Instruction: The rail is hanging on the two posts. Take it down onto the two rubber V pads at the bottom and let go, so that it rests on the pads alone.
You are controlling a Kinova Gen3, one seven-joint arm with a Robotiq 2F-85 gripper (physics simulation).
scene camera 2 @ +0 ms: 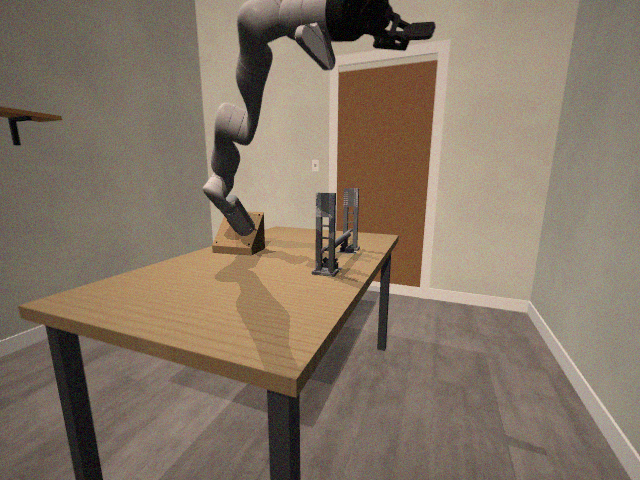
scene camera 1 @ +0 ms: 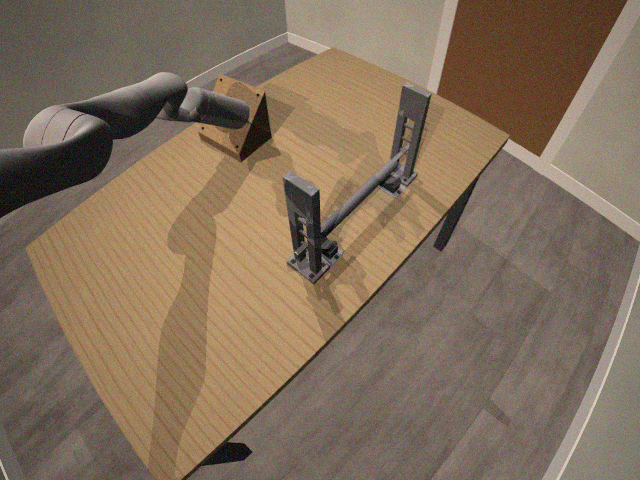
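Pixels of known places: gripper, fingertip midpoint: (scene camera 2: 427, 6); arm's base, origin of the base link: (scene camera 2: 245, 227) (scene camera 1: 237, 114).
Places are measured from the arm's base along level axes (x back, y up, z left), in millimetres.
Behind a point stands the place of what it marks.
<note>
The grey rail (scene camera 1: 360, 193) {y -14, x -467, z 8 mm} (scene camera 2: 343, 238) {y -21, x -476, z 33 mm} spans between the near post (scene camera 1: 302, 195) {y 172, x -483, z -194 mm} (scene camera 2: 325, 205) {y 143, x -473, z -194 mm} and the far post (scene camera 1: 414, 105) {y 148, x -465, z 205 mm} (scene camera 2: 351, 197) {y 145, x -462, z 205 mm}, with its ends at the posts' lower openings. It looks roughly level and a little above the pads. The dark near V pad (scene camera 1: 329, 249) {y -72, x -494, z -134 mm} and far V pad (scene camera 1: 391, 182) {y -78, x -475, z 143 mm} sit at the posts' feet; the exact gap to the rail is hard to tell. My gripper (scene camera 2: 419, 37) is open and empty, high above the table in scene camera 2, well away from the rail. It does not show in scene camera 1.
The wooden table (scene camera 1: 248, 330) {y -112, x -487, z -398 mm} (scene camera 2: 170, 310) {y -113, x -187, z -639 mm} carries both posts. My arm (scene camera 1: 139, 105) {y 322, x -207, z -318 mm} (scene camera 2: 253, 67) {y 470, x -458, z -608 mm} rises from a slanted wooden block (scene camera 1: 256, 129) {y -38, x -63, z 16 mm} (scene camera 2: 257, 235) {y -31, x -65, z -3 mm} near the table's back edge. The posts stand close to the opposite long edge. A wall shelf (scene camera 2: 36, 115) shows at the left.
</note>
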